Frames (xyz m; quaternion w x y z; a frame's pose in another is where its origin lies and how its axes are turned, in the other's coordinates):
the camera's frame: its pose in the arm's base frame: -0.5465 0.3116 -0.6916 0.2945 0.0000 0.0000 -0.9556
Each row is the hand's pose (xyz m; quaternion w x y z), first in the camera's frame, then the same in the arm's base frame.
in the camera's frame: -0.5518 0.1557 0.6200 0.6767 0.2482 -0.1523 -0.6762
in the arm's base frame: -0.0028 0.4935 -0.0716 0.4469 0.0724 0.2821 0.8459
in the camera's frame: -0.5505 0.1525 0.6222 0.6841 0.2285 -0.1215 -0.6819
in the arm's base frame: -0.0057 0.4954 -0.0694 0.4502 0.0488 0.2542 0.8546
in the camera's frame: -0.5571 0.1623 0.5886 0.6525 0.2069 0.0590 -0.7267
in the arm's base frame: 0.0053 0.4910 -0.1030 0.5023 -0.1173 0.1803 0.8375
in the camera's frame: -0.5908 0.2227 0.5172 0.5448 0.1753 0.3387 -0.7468
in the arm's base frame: 0.0672 0.4601 -0.1744 0.5532 -0.3753 0.0678 0.7406
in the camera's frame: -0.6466 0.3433 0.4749 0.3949 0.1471 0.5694 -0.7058
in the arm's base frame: 0.1812 0.3918 -0.2167 0.5582 -0.5875 -0.0271 0.5853
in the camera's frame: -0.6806 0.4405 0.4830 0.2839 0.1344 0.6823 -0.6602
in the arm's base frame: 0.2640 0.3306 -0.2086 0.5473 -0.6916 -0.0725 0.4657
